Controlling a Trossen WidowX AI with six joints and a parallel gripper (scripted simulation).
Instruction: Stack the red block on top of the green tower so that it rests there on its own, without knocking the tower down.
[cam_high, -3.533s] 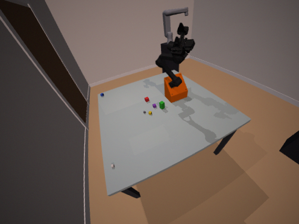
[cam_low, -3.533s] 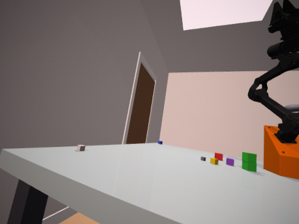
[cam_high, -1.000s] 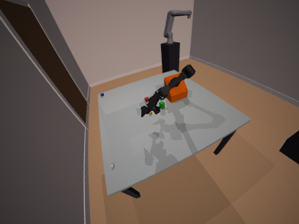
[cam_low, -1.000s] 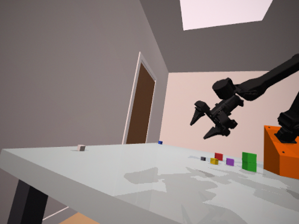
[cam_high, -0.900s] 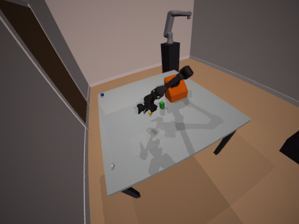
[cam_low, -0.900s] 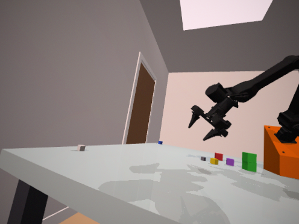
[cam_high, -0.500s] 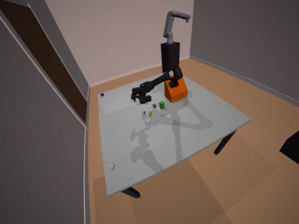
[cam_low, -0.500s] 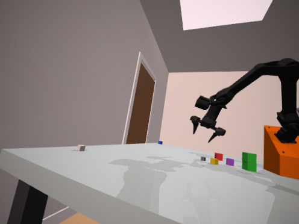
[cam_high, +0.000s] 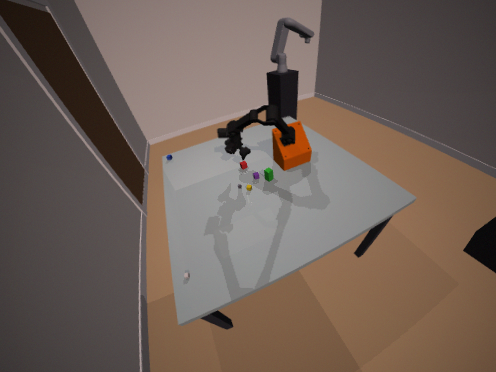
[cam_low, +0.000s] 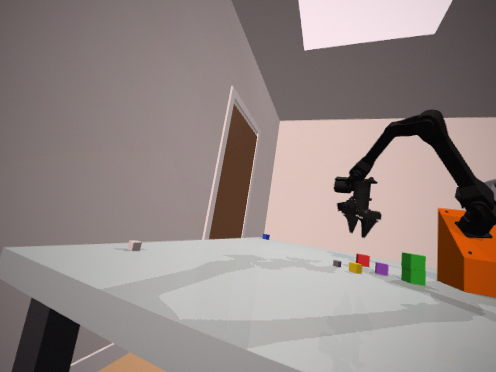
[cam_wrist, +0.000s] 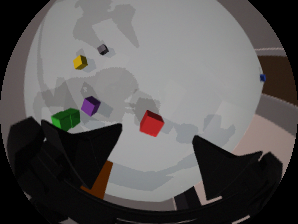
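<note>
Right now my gripper tip is 30 mm past the red block, 10 mm to the left of it and 90 mm above it. Round my gripper tip: small grey block: 90 mm ahead, 150 mm to the left, 100 mm below; purple block: 40 mm behind, 140 mm to the left, 90 mm below; yellow block: 50 mm ahead, 200 mm to the left, 100 mm below.
</note>
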